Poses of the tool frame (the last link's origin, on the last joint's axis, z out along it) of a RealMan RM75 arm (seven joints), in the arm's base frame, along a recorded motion.
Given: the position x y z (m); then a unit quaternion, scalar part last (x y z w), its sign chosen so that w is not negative.
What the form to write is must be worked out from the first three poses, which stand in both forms.
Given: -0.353, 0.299, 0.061, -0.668, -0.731, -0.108, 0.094
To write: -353, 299, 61, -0.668, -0.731, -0.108, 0.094
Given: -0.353, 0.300, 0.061, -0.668, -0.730, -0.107, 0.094
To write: -353, 300, 61, -0.668, -0.730, -0.107, 0.094
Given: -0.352, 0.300, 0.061, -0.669, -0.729, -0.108, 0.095
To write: -352, 300, 61, -0.669, -0.729, -0.108, 0.095
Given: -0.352, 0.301, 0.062, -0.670, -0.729, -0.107, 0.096
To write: -352, 301, 62, -0.670, -0.729, -0.107, 0.096
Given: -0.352, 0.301, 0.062, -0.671, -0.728, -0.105, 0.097
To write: -352, 301, 62, -0.671, -0.728, -0.105, 0.097
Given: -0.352, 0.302, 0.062, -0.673, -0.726, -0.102, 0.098
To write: -352, 302, 62, -0.673, -0.726, -0.102, 0.098
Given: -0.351, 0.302, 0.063, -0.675, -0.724, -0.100, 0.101
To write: -351, 302, 63, -0.675, -0.724, -0.100, 0.101
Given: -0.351, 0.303, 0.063, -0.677, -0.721, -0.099, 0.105
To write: -351, 303, 63, -0.677, -0.721, -0.099, 0.105
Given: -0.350, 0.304, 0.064, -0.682, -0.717, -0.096, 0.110
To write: -350, 304, 64, -0.682, -0.717, -0.096, 0.110
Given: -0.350, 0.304, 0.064, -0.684, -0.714, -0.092, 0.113
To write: -350, 304, 64, -0.684, -0.714, -0.092, 0.113
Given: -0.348, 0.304, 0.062, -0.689, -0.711, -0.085, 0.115
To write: -348, 304, 62, -0.689, -0.711, -0.085, 0.115
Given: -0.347, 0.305, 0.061, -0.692, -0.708, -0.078, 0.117
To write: -347, 305, 61, -0.692, -0.708, -0.078, 0.117
